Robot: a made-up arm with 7 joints.
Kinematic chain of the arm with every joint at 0, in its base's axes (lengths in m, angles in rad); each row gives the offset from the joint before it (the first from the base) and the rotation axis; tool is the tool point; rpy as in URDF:
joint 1: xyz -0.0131 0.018 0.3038 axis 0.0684 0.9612 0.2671
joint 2: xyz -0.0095 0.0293 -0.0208 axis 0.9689 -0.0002 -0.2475
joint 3: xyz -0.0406 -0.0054 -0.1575 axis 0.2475 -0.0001 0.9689
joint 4: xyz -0.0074 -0.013 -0.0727 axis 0.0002 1 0
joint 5: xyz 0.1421 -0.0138 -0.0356 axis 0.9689 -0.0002 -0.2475
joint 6: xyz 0.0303 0.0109 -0.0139 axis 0.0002 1 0
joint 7: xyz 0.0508 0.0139 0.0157 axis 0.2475 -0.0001 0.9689
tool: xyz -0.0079 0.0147 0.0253 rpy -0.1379 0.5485 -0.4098
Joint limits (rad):
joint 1: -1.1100..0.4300
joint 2: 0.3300..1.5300
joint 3: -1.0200..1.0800
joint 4: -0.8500..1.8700
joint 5: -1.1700..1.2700
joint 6: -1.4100..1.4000
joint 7: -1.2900..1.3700
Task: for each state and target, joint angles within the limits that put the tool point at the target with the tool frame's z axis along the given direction. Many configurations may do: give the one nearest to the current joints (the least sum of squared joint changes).
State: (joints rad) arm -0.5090 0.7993 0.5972 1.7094 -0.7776 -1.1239 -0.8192
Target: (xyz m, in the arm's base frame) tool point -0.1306 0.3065 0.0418 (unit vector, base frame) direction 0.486 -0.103 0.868
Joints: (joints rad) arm -0.0396 0.8163 0.7973 1.8633 -1.0798 -1.3315 -0.7206
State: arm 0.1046 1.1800 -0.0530 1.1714 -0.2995 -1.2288 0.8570
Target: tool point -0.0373 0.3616 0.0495 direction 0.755 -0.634 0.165
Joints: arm 0.0676 1.0644 -0.3714 1.4512 0.0249 -0.9291 1.3700
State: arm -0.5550 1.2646 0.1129 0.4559 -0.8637 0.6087 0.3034
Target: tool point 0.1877 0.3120 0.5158 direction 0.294 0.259 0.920
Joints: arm -1.1100 1.5259 0.4961 0.2395 -0.8794 1.3528 0.7380
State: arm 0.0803 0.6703 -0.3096 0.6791 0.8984 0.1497 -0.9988
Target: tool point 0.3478 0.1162 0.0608 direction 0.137 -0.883 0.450
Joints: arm -0.7080 0.4309 -0.0688 0.8563 0.3279 -0.1464 -1.2900
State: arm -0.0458 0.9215 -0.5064 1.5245 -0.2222 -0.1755 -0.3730
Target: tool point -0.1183 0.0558 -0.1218 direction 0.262 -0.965 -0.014
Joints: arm 0.2076 0.3492 -0.9568 1.0697 0.1984 -0.2448 -0.3039
